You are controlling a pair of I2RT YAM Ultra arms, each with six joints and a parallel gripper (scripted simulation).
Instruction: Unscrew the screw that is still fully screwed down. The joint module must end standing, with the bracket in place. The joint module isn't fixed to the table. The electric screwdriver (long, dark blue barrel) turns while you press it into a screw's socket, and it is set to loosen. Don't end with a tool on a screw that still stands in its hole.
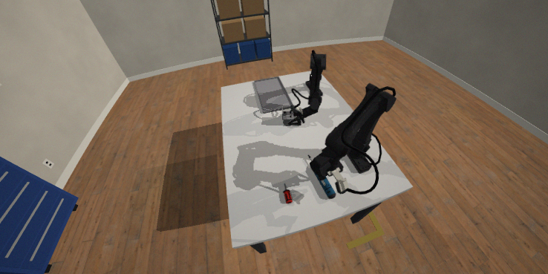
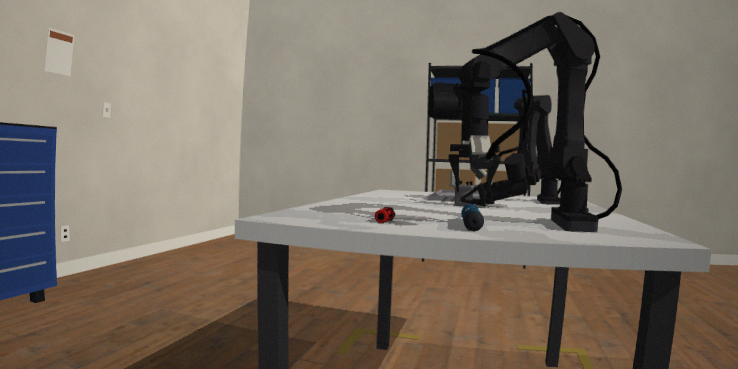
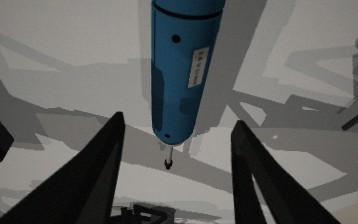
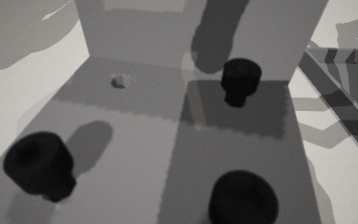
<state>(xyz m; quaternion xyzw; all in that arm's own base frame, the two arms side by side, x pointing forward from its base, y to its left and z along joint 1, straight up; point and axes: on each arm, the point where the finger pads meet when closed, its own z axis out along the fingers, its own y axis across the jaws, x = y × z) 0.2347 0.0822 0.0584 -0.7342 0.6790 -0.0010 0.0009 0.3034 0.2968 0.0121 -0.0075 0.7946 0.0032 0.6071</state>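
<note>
The joint module is 1 cm above my right hand. Round my right hand: bit: 32 cm to the left, 5 cm behind; flat grey tray: 34 cm to the right, 4 cm ahead, 2 cm below; grey bracket: 5 cm above.
</note>
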